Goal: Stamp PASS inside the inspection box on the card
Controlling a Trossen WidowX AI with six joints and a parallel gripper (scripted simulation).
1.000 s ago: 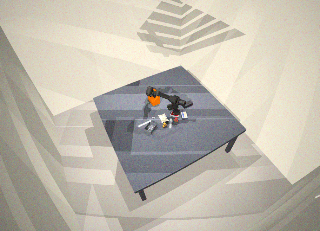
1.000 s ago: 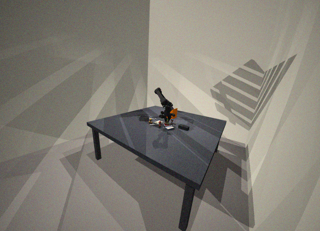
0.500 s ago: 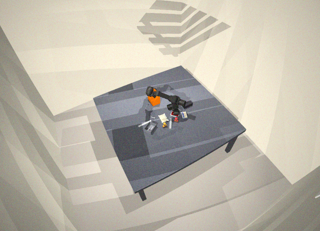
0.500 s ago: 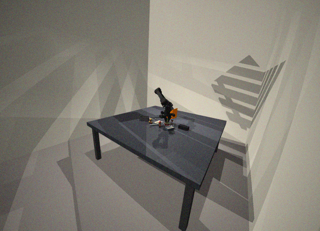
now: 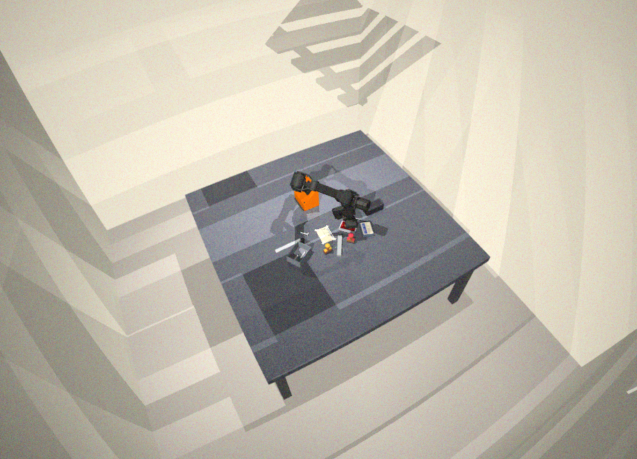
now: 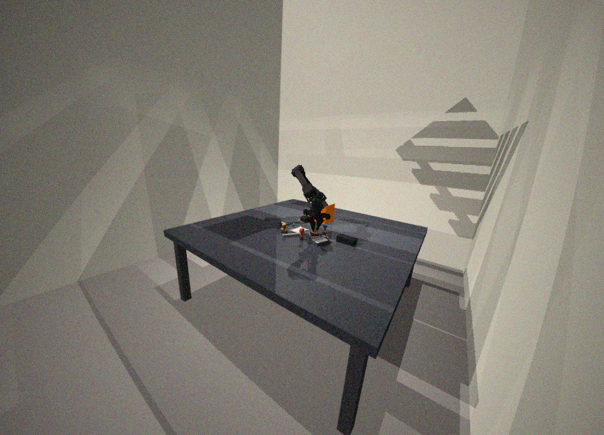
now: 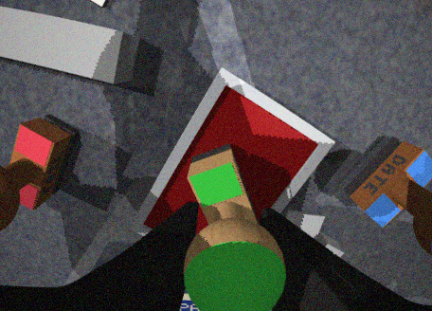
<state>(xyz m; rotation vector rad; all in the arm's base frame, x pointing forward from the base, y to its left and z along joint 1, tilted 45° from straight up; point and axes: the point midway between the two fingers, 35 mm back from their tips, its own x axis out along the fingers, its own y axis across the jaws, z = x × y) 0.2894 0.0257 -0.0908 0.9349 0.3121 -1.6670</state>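
Now: gripper tip 30 mm above the red ink pad. Also, from my gripper tip: blue-topped stamp: 80 mm behind, 30 mm to the left, 20 mm below; red-topped stamp: 80 mm ahead, 40 mm to the right, 20 mm below; green-topped PASS stamp: right at my gripper tip.
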